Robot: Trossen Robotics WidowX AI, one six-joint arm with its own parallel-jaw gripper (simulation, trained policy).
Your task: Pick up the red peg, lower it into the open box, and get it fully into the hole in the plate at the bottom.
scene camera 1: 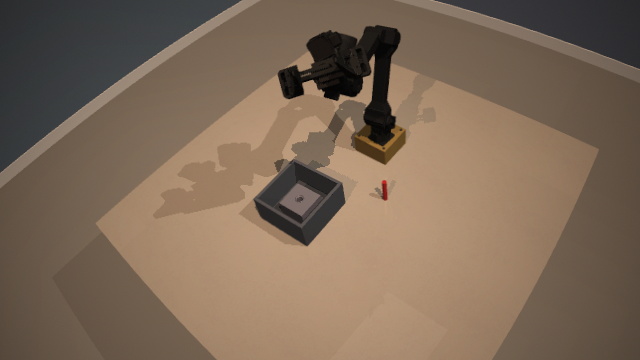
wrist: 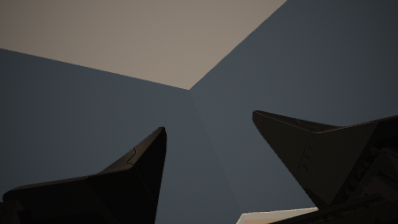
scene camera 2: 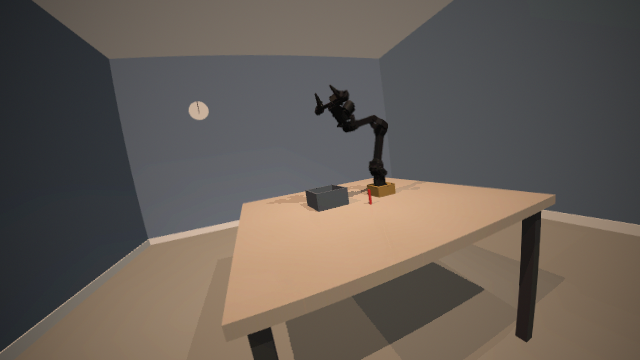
dark grey box: scene camera 1; scene camera 2; not seen in the wrist view (out of frame)
grey plate: scene camera 1 299,203; not seen in the wrist view (out of frame); not seen in scene camera 2 (hidden by a dark grey box)
same spot on dark grey box: [scene camera 2: 323,198] = [scene camera 1: 311,225]
